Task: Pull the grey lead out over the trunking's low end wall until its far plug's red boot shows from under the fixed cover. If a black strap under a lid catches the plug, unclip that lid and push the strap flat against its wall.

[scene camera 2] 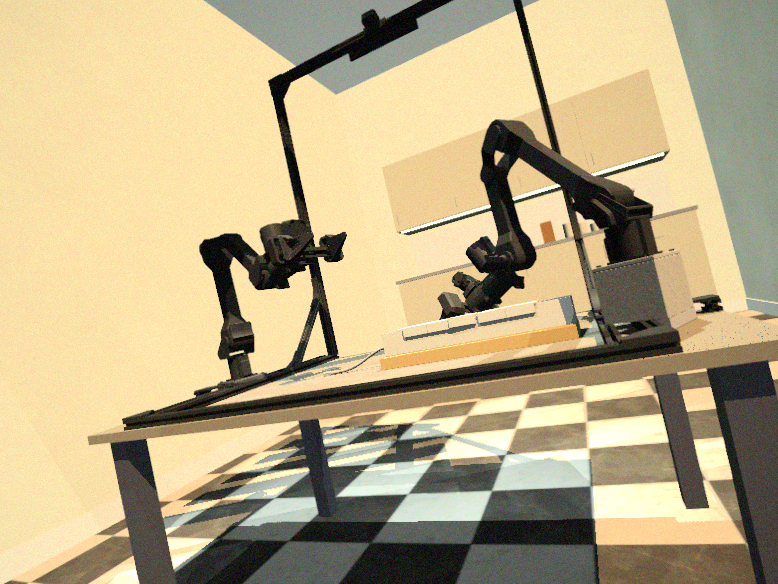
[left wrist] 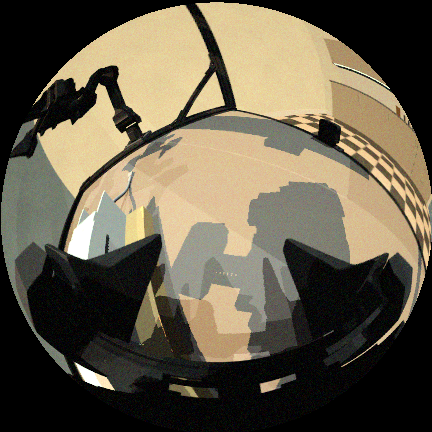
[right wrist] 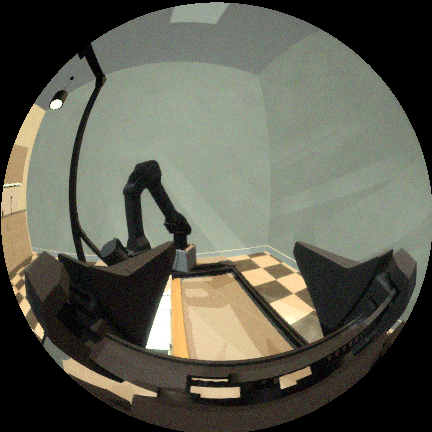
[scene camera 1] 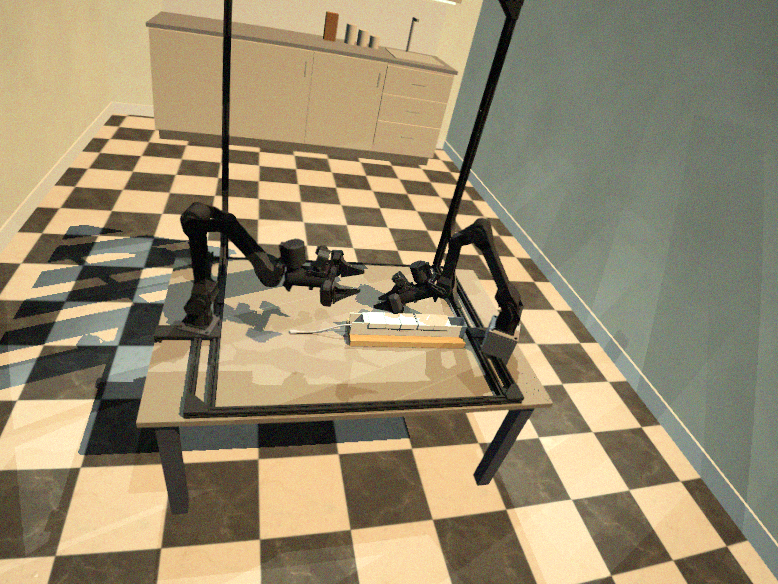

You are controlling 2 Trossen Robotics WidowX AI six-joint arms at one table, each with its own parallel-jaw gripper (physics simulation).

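Where they show: left gripper, fingertip midpoint: point(left wrist: 224, 243) point(scene camera 1: 376, 302); right gripper, fingertip midpoint: point(scene camera 2: 330, 233) point(right wrist: 237, 248) point(scene camera 1: 362, 280); left arm's base, origin of the base link: point(scene camera 2: 635, 259) point(right wrist: 180, 246) point(scene camera 1: 505, 327); right arm's base, origin of the base link: point(scene camera 2: 241, 377) point(left wrist: 136, 138) point(scene camera 1: 199, 321).
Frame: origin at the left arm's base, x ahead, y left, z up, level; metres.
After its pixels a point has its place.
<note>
The pale trunking point(scene camera 2: 393, 343) {x 0.451, y 0.194, z -0.065 m} lies on the table with white lids point(scene camera 1: 395, 321) point(right wrist: 161, 325) along its top. The grey lead point(scene camera 1: 317, 330) {x 0.576, y 0.233, z -0.100 m} point(scene camera 2: 364, 362) {x 0.546, y 0.219, z -0.095 m} point(left wrist: 131, 186) {x 0.595, y 0.240, z -0.110 m} runs out at its left end in scene camera 1 and lies on the table. A small dark upright piece point(left wrist: 107, 243) {x 0.440, y 0.131, z -0.062 m} shows against the trunking in the left wrist view; I cannot tell whether it is a strap. No red boot shows. My left gripper point(scene camera 1: 384, 303) {x 0.450, y 0.020, z -0.074 m} point(left wrist: 224, 243) {x 0.450, y 0.020, z -0.074 m} is open and empty, low behind the trunking's left half in scene camera 1. My right gripper point(scene camera 1: 361, 279) {x 0.446, y 0.293, z 0.191 m} point(scene camera 2: 343, 246) point(right wrist: 237, 248) {x 0.446, y 0.293, z 0.191 m} is open and empty, high above the table.
A yellow-orange strip point(scene camera 1: 407, 341) {x 0.292, y 0.139, z -0.091 m} point(scene camera 2: 477, 347) {x 0.268, y 0.129, z -0.100 m} point(left wrist: 136, 225) {x 0.480, y 0.130, z -0.090 m} point(right wrist: 178, 320) {x 0.316, y 0.142, z -0.090 m} runs along the trunking's near side in scene camera 1. A black frame rail point(scene camera 1: 339, 407) {x 0.387, y 0.496, z -0.094 m} borders the table. A grey block point(scene camera 1: 498, 343) {x 0.006, y 0.050, z -0.037 m} stands at the left arm's base. Dark uprights rise at the table's back.
</note>
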